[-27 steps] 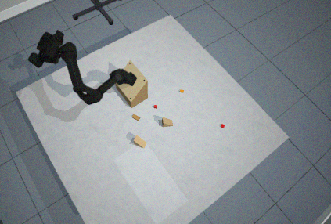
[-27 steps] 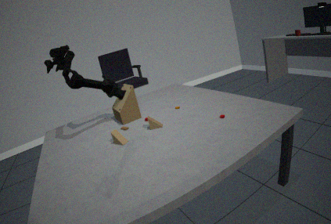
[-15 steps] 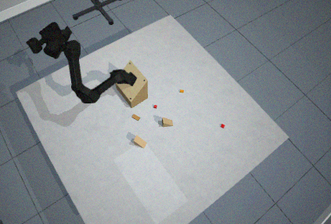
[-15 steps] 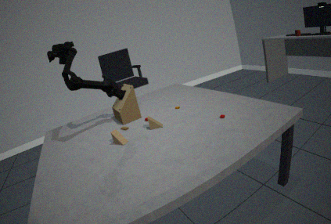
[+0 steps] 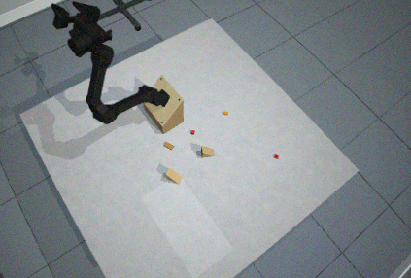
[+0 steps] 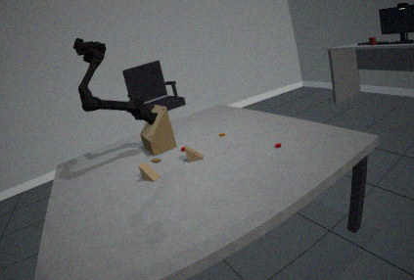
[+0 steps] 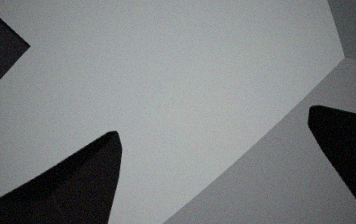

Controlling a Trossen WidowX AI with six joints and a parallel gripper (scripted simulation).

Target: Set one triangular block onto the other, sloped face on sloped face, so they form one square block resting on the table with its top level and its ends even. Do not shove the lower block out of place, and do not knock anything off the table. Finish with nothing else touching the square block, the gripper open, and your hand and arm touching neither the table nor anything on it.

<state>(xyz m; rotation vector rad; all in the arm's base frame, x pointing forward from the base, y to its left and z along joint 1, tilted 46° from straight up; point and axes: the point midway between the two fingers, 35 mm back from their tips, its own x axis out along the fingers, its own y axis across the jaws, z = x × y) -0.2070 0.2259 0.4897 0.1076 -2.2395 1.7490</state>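
Right now my gripper tip is 630 mm above the triangular wooden block, 580 mm short of it and 10 mm to the left of it. The rest, counted from my gripper tip: orange bit 640 mm below, 500 mm ahead, 450 mm to the left; tan piece 640 mm below, 440 mm ahead, 90 mm to the left.
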